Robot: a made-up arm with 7 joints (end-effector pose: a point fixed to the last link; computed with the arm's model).
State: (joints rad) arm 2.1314 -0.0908 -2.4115 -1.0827 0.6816 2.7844 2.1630
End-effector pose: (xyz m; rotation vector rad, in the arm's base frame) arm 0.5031 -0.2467 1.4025 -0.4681 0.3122 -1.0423
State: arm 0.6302 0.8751 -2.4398 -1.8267 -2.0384 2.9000 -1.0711
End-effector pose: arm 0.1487 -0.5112 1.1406 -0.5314 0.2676 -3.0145
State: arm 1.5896 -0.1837 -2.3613 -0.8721 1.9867 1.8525 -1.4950
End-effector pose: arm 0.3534 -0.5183 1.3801 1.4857 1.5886 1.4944
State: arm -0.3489 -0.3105 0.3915 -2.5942 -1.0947 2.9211 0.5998
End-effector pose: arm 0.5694 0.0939 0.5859 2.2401 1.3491 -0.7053
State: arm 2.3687 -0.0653 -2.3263 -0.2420 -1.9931 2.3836 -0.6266
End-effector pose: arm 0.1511 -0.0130 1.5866 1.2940 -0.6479 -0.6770
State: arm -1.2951 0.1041 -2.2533 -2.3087 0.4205 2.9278 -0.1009
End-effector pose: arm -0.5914 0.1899 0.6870 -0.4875 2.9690 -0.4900
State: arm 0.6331 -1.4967 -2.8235 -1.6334 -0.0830 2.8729 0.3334
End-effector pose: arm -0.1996 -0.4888 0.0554 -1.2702 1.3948 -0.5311
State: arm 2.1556 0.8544 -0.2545 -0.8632 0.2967 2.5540 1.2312
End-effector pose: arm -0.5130 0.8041 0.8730 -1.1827 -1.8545 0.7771
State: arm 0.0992 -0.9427 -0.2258 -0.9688 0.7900 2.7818 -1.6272
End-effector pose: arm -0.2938 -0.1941 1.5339 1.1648 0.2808 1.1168
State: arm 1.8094 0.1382 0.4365 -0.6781 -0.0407 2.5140 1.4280
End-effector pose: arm -0.3584 0.3521 1.5262 -0.3792 -1.5635 0.4094
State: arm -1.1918 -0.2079 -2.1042 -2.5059 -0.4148 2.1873 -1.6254
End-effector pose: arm -0.5627 -0.0350 0.4134 -2.0978 0.2344 0.1224
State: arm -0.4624 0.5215 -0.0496 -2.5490 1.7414 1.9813 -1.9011
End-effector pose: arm 0.3274 -0.2217 0.1445 -1.8137 -1.1518 -0.1993
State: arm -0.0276 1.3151 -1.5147 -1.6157 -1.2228 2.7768 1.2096
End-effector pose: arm 0.3396 -0.7341 0.5773 1.7198 -0.5717 -1.3017
